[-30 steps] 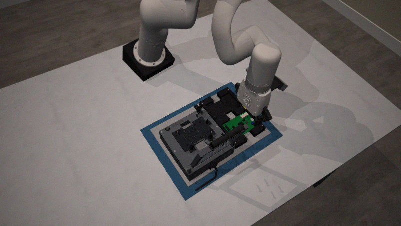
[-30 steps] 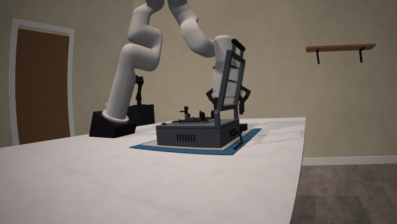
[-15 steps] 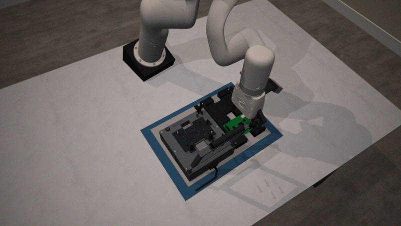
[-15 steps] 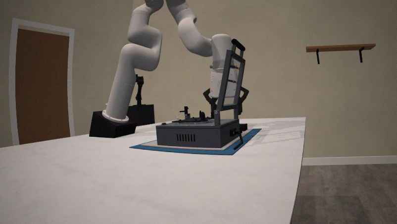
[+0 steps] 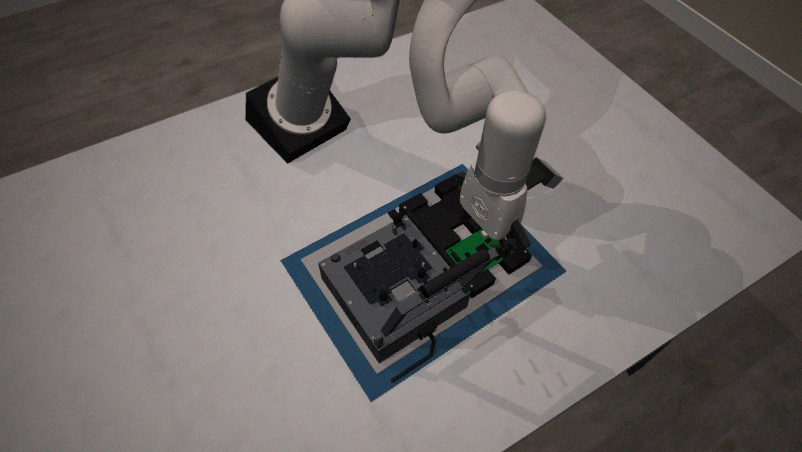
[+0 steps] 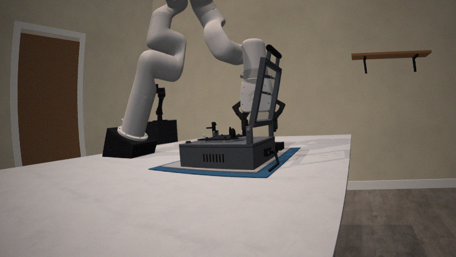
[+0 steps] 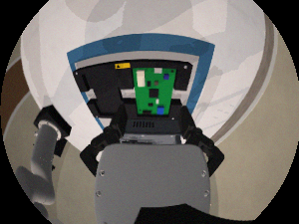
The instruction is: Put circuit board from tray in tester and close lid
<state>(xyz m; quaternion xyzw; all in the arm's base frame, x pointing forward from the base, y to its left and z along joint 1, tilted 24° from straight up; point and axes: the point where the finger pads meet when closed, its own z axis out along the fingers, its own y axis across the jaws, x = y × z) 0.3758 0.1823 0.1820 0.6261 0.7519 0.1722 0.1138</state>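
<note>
The green circuit board is 50 mm below my hand. From my hand the other things lie so: lid: 120 mm ahead, 150 mm to the right, 110 mm above; pin plate: 170 mm to the right; tester: 20 mm ahead, 130 mm to the right, 40 mm above.
</note>
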